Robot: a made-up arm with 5 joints.
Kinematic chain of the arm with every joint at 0, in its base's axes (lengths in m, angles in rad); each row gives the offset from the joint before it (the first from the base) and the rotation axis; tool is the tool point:
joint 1: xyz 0 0 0.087 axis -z
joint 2: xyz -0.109 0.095 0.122 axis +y
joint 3: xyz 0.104 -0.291 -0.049 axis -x
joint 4: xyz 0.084 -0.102 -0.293 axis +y
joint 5: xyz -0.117 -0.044 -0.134 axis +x
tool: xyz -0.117 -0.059 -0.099
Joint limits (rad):
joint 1: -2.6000..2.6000
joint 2: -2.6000..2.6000
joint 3: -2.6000..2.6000
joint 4: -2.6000..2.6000
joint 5: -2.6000..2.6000
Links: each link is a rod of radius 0.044 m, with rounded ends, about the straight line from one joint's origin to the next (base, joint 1, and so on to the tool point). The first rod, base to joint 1, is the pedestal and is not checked.
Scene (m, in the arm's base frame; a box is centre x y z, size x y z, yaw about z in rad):
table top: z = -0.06
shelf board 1: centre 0.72 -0 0.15 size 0.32 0.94 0.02 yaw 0.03
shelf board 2: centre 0.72 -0 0.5 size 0.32 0.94 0.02 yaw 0.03
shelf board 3: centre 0.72 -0 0.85 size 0.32 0.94 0.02 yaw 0.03
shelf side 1: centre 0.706 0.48 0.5 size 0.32 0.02 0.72 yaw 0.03
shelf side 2: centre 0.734 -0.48 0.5 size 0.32 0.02 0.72 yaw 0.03
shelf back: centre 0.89 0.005 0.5 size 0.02 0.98 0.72 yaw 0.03
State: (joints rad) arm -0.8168 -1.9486 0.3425 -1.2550 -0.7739
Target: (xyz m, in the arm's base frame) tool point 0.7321 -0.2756 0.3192
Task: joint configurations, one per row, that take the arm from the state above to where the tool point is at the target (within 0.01 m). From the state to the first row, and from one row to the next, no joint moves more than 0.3 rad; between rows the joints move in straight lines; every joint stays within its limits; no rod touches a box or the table.
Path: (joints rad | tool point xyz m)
1: -0.6111 -2.0501 0.1496 -1.0528 -0.9518 | 0.5604 -0.2649 0.6469
2: -0.4054 -2.1516 -0.0433 -0.8506 -1.1297 | 0.4753 -0.2668 0.6489
3: -0.1996 -2.2531 -0.2363 -0.6484 -1.3076 | 0.3831 -0.2540 0.6437
4: -0.1734 -2.0472 -0.2329 -0.4074 -1.3754 | 0.4428 -0.2620 0.4793
5: -0.1472 -1.8413 -0.2295 -0.1665 -1.4432 | 0.4402 -0.2844 0.3192
6: -0.3466 -1.6894 0.0136 -0.4393 -1.2268 | 0.5553 -0.2904 0.2964
7: -0.5460 -1.5375 0.2568 -0.7122 -1.0105 | 0.6541 -0.2908 0.2920
8: -0.7454 -1.3856 0.4999 -0.9850 -0.7941 | 0.7321 -0.2756 0.3192

